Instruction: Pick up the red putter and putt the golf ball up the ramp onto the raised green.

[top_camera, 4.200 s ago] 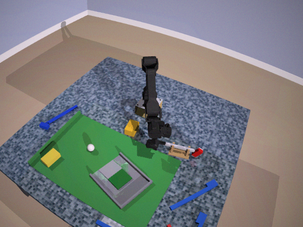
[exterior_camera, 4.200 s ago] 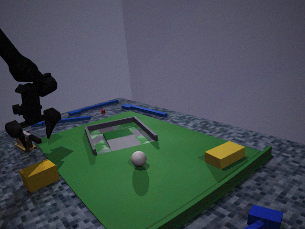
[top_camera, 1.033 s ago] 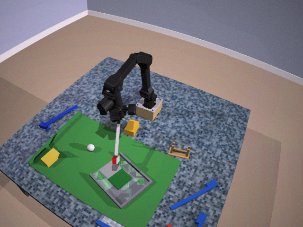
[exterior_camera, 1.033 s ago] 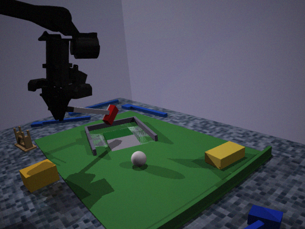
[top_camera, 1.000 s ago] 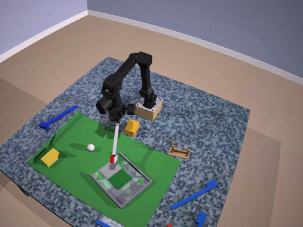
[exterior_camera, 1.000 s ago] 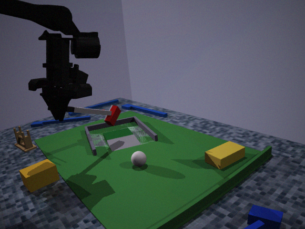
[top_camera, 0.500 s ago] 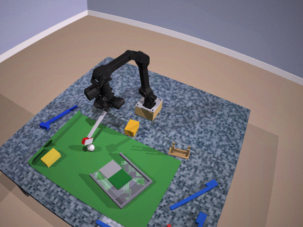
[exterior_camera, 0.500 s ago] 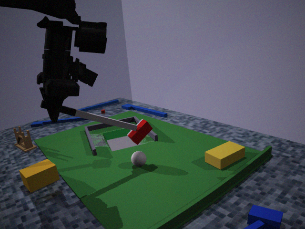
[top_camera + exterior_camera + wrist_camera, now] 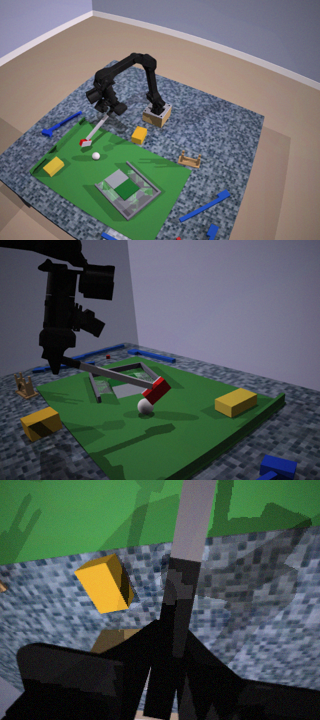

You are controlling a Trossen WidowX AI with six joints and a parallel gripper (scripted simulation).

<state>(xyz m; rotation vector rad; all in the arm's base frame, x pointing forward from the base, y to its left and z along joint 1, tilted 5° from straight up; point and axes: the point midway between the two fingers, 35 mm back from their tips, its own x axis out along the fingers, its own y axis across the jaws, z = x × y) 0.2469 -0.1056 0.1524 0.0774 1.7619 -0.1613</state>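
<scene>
Right now the red putter is 11 cm ahead of my gripper tip, 3 cm below it and 1 cm to the right of it. From my gripper tip the other things lie so: green felt 23 cm ahead, 18 cm below, 15 cm to the left; then low green rail 28 cm ahead, 20 cm to the right, 17 cm below; then white golf ball 21 cm ahead, 16 cm below, 3 cm to the left.
</scene>
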